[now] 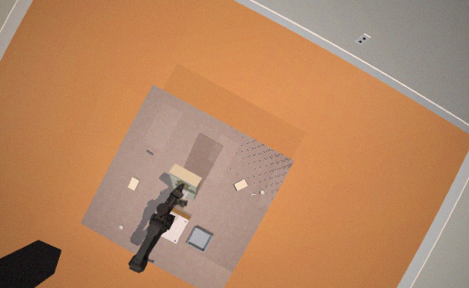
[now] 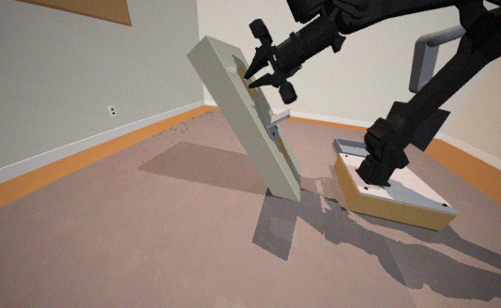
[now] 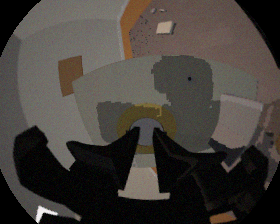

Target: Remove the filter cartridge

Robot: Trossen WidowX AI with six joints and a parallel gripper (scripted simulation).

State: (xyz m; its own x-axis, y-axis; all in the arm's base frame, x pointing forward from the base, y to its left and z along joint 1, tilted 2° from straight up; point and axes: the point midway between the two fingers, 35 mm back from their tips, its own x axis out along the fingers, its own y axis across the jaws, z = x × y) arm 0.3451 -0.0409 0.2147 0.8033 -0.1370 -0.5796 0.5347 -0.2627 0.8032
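My gripper tip is 10 mm short of the round filter cartridge and 10 mm above it. Round my gripper tip: grey tray (470 mm behind, 250 mm below, 220 mm to the right); then pale service panel (80 mm below, 40 mm behind, 10 mm to the left); then small grey bracket (90 mm below, 90 mm behind, 10 mm to the left).
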